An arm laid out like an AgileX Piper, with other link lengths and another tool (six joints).
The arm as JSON. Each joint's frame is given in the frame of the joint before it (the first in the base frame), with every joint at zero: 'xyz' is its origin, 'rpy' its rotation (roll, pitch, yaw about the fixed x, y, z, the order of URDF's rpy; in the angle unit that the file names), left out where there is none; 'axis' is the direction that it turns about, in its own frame. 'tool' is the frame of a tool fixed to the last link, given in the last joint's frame.
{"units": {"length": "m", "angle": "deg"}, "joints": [
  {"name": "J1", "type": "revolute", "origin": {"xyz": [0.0, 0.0, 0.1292]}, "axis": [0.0, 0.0, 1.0]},
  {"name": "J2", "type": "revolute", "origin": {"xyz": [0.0, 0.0, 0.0]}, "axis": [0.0, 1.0, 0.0]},
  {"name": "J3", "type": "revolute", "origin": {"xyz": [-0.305, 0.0, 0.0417]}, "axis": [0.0, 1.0, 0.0]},
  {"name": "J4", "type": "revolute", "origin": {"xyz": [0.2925, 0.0, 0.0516]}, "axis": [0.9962, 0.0, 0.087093]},
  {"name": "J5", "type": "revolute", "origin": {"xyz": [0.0, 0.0, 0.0]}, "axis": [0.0, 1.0, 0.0]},
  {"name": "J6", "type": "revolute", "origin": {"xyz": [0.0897, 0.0, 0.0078]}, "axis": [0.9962, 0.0, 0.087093]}
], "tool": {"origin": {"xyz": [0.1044, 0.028, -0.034], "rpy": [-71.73, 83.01, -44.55]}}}
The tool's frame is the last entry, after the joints.
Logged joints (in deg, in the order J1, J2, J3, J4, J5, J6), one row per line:
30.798 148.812 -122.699 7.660 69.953 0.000
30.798 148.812 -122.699 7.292 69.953 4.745
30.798 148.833 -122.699 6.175 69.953 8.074
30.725 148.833 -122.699 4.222 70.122 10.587
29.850 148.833 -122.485 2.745 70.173 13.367
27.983 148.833 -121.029 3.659 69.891 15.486
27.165 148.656 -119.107 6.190 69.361 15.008
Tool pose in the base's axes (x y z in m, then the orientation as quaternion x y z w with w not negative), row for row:
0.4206 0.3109 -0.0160 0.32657 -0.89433 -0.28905 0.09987
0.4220 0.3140 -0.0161 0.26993 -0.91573 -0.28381 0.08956
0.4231 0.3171 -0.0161 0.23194 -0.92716 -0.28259 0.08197
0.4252 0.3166 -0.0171 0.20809 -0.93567 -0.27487 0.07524
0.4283 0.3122 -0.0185 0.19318 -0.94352 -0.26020 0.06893
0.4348 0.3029 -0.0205 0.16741 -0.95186 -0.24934 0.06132
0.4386 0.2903 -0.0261 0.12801 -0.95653 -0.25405 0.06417
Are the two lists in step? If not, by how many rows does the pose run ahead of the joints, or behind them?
The pose runs 1 row behind the joints: the pose in row i belongs to the joints in row i - 1.
